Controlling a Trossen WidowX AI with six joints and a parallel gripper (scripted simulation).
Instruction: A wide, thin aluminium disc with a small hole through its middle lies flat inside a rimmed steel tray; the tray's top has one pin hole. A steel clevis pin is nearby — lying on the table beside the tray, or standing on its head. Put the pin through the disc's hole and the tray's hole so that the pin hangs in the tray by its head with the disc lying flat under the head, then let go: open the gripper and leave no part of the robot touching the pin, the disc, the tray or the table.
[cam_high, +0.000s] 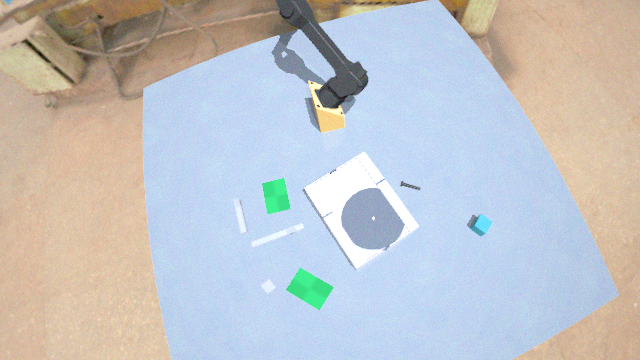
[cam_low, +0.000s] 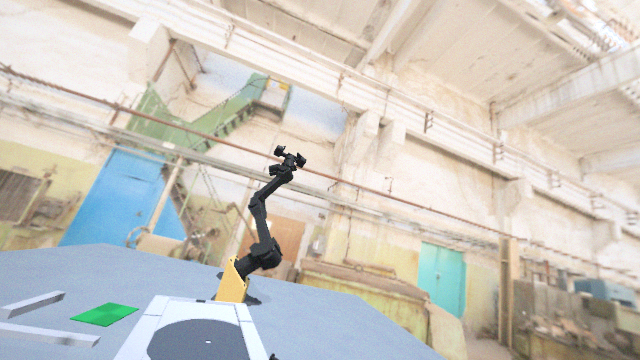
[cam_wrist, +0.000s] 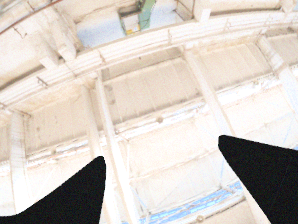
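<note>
Right now the steel clevis pin is 73 cm ahead of my gripper tip and 72 cm below it. The rest, counted from my gripper tip: white steel tray: 74 cm ahead, 68 cm below, 16 cm to the right; cyan cube: 93 cm ahead, 71 cm below, 12 cm to the left; grey aluminium disc: 78 cm ahead, 67 cm below, 14 cm to the right.
</note>
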